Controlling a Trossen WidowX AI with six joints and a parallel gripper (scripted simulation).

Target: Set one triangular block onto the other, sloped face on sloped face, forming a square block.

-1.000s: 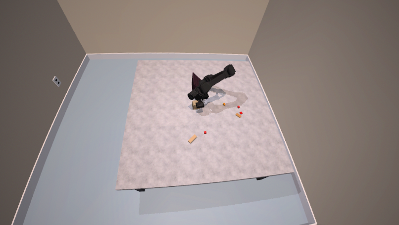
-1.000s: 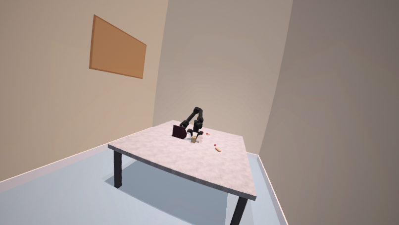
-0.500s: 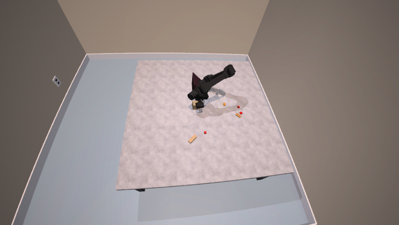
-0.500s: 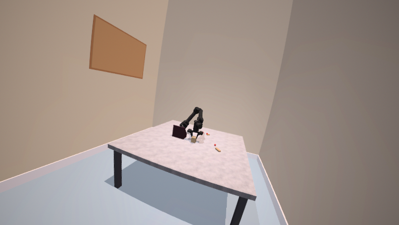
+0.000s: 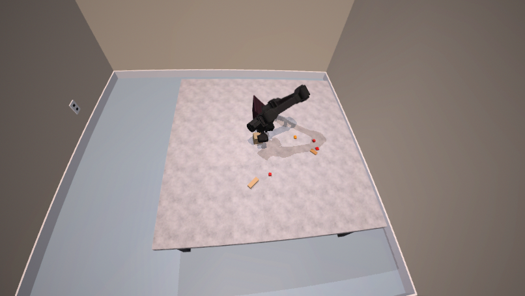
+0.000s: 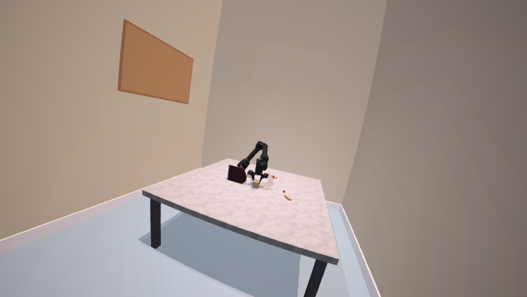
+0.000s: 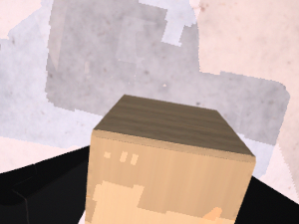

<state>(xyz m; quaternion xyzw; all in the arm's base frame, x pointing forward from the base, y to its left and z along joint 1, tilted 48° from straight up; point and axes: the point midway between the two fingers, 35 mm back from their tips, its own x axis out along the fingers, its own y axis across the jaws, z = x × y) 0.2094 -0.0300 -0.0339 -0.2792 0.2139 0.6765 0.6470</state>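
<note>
Now: gripper tip 1 cm below the tan triangular block.
</note>
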